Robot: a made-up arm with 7 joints. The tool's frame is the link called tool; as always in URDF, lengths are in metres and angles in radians. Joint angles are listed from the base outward. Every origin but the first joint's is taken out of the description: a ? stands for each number. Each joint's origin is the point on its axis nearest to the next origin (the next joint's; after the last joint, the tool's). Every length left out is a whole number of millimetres.
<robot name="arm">
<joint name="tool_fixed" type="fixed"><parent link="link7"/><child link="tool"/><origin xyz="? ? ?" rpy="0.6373 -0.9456 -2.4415"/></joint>
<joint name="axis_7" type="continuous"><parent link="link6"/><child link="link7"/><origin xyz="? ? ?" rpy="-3.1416 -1.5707 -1.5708"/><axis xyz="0 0 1"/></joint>
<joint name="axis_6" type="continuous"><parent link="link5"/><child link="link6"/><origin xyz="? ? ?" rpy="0.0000 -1.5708 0.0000"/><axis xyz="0 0 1"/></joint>
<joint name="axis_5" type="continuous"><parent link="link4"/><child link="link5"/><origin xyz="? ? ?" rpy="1.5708 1.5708 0.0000"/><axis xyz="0 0 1"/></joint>
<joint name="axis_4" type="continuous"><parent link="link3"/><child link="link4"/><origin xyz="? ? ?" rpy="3.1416 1.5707 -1.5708"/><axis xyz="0 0 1"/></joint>
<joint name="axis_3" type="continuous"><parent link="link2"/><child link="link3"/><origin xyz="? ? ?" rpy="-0.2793 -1.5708 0.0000"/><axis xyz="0 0 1"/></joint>
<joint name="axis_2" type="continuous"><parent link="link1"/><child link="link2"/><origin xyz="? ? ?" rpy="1.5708 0.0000 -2.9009"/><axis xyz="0 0 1"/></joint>
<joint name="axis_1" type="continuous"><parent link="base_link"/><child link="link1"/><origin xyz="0.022 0.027 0.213" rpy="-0.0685 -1.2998 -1.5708"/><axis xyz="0 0 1"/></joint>
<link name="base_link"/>
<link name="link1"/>
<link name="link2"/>
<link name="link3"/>
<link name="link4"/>
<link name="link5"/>
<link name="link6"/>
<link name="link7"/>
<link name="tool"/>
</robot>
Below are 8 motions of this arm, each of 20 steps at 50 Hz.
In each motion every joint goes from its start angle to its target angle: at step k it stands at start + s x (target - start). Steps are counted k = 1, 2, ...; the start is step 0. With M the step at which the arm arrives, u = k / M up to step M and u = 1 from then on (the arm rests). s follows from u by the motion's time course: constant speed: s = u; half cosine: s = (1 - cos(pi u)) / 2; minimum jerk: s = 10 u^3 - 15 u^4 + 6 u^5.
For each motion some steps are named. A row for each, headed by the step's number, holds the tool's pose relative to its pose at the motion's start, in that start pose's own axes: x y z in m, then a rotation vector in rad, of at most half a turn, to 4 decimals.
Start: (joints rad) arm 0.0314 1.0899 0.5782 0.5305 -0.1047 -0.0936 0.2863
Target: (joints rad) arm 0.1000 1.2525 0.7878 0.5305 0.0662 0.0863 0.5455
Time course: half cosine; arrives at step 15
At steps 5, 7, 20:
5: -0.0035 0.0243 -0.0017 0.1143 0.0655 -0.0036
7: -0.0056 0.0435 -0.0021 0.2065 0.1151 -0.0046
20: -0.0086 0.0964 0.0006 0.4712 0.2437 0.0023

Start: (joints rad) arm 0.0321 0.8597 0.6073 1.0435 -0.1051 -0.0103 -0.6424
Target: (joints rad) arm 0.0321 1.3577 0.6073 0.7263 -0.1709 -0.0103 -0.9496
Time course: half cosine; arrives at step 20
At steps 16, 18, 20:
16: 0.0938 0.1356 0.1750 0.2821 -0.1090 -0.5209
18: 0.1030 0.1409 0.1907 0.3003 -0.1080 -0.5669
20: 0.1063 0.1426 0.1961 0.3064 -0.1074 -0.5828

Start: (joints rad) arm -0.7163 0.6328 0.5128 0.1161 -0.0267 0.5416 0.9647
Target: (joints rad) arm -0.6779 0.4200 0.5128 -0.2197 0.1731 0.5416 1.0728
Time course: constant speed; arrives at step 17
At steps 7, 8, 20:
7: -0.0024 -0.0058 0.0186 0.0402 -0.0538 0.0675
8: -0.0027 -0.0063 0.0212 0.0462 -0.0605 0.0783
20: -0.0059 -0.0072 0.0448 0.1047 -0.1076 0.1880

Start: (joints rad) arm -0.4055 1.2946 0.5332 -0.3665 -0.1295 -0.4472 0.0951
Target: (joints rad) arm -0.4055 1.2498 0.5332 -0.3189 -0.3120 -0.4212 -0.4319
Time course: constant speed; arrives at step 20
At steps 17, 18, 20:
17: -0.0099 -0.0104 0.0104 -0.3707 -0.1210 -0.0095
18: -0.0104 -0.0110 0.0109 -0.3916 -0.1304 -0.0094
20: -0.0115 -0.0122 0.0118 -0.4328 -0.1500 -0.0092

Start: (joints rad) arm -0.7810 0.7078 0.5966 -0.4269 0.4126 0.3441 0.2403
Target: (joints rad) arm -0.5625 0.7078 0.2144 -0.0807 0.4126 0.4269 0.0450
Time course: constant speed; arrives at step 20
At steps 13, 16, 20:
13: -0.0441 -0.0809 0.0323 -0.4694 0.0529 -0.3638
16: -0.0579 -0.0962 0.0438 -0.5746 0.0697 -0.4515
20: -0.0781 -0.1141 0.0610 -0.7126 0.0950 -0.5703

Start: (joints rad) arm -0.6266 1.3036 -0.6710 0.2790 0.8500 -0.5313 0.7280
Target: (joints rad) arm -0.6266 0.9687 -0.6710 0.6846 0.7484 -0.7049 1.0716
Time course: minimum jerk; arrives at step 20
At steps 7, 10, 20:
7: 0.0176 -0.0238 0.0035 0.0136 0.0461 0.1195
10: 0.0410 -0.0484 0.0083 0.0267 0.1036 0.2524
20: 0.0937 -0.0870 0.0197 0.0437 0.2289 0.4958

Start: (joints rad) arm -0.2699 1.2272 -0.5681 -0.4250 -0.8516 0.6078 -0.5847
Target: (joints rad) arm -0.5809 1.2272 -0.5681 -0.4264 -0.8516 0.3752 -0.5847
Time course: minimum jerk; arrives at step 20
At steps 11, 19, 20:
11: 0.0349 0.0350 0.0412 0.2224 -0.0684 -0.1977
19: 0.0619 0.0529 0.0728 0.3686 -0.1132 -0.3398
20: 0.0620 0.0530 0.0729 0.3690 -0.1133 -0.3402

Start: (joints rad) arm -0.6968 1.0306 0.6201 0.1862 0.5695 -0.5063 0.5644
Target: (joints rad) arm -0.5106 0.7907 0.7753 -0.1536 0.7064 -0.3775 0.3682
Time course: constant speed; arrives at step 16
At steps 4, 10, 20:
4: -0.0016 0.0017 0.0168 -0.0276 -0.0004 -0.0342
10: -0.0063 0.0086 0.0428 -0.0657 0.0087 -0.0936
20: -0.0130 0.0206 0.0694 -0.1010 0.0289 -0.1629

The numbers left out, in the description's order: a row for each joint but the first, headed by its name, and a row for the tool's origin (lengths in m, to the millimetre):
tool: -0.006 0.022 0.000
axis_7: 0.033 0.058 0.000
axis_6: 0.010 0.015 0.000
axis_5: 0.009 -0.194 0.000
axis_4: 0.034 0.033 0.000
axis_3: 0.214 -0.061 0.000
axis_2: -0.046 0.035 0.000

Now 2 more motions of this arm.
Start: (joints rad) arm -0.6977 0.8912 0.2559 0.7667 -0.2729 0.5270 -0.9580
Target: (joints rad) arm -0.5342 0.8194 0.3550 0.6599 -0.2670 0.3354 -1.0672
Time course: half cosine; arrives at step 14
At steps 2, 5, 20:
2: -0.0020 -0.0002 -0.0015 -0.0009 -0.0048 -0.0083
5: -0.0117 -0.0013 -0.0083 -0.0047 -0.0270 -0.0473
20: -0.0425 -0.0066 -0.0259 -0.0094 -0.0894 -0.1636

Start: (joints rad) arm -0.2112 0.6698 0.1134 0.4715 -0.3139 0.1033 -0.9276
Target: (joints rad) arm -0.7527 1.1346 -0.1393 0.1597 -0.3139 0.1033 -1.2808
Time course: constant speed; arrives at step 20
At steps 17, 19, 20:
17: 0.2008 0.1332 0.1633 0.0601 0.1263 -0.7993
19: 0.2237 0.1364 0.1857 0.0661 0.1629 -0.8773
20: 0.2349 0.1370 0.1969 0.0691 0.1828 -0.9146

